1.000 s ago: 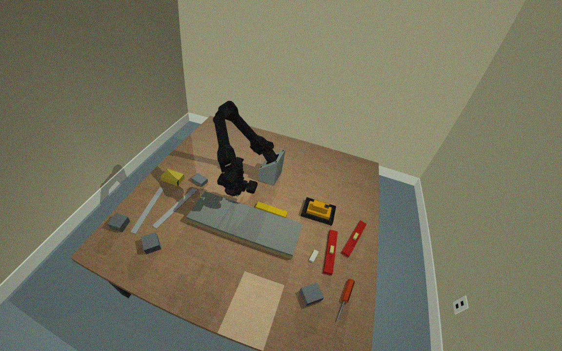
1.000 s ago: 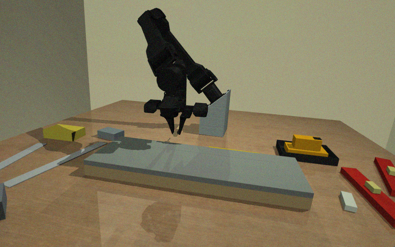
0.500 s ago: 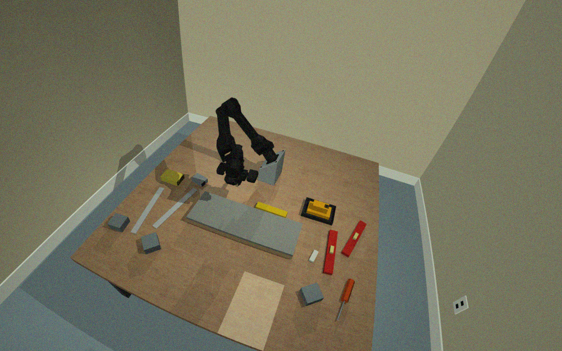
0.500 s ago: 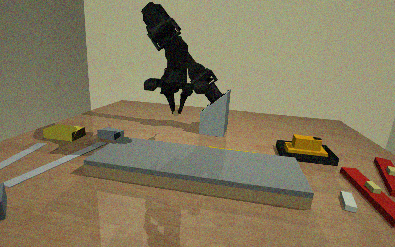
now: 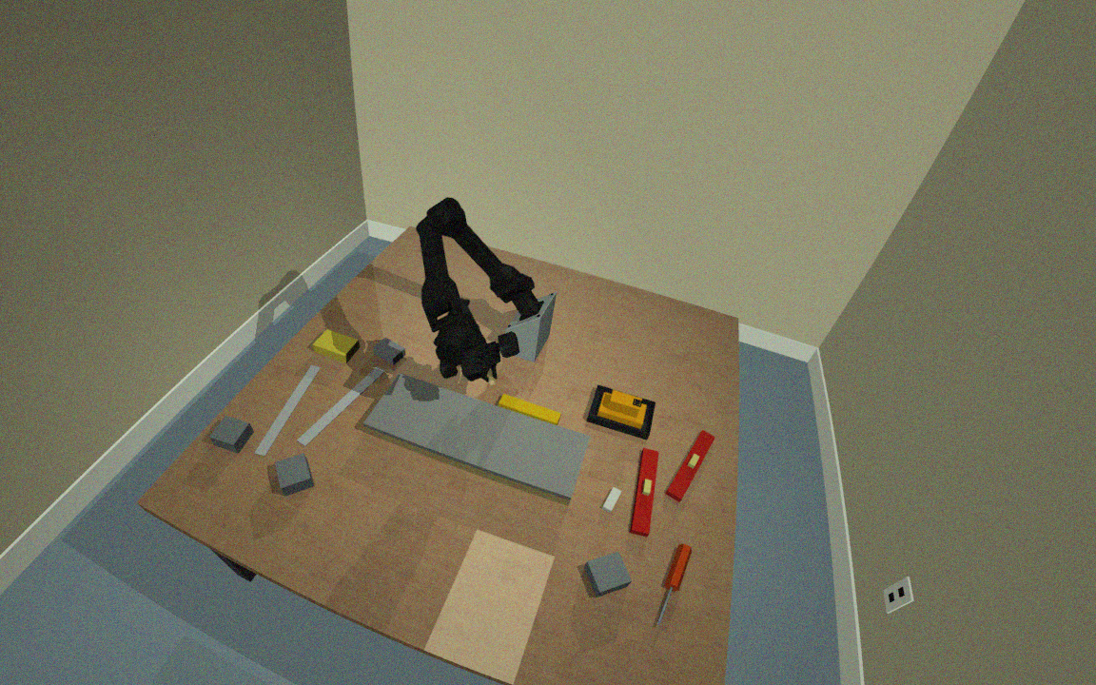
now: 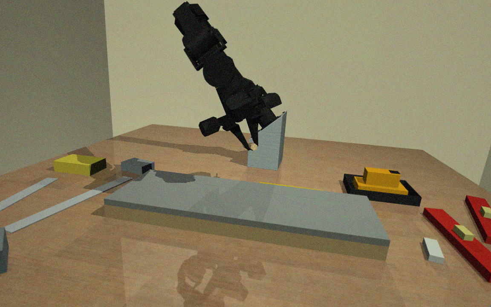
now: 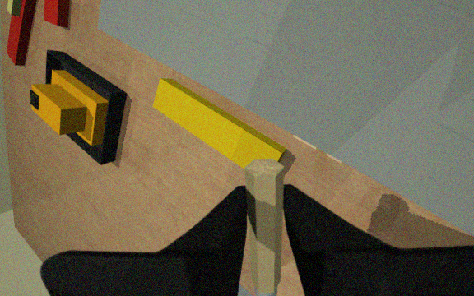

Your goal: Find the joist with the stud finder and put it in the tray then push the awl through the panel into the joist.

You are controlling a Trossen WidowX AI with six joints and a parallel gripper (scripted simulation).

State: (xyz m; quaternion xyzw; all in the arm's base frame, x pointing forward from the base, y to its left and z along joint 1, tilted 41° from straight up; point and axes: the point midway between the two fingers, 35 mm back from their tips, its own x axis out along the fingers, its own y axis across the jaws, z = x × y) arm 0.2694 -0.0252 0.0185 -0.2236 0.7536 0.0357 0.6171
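Now: the awl 50 mm behind my gripper tip, 20 mm to the right of it and 10 mm below it. The rest, counted from my gripper tip: thin yellow bar (110 mm below, 100 mm to the left, 30 mm behind); then black tray (330 mm to the left, 110 mm below, 110 mm behind); then grey block (340 mm to the right, 110 mm below, 80 mm behind).
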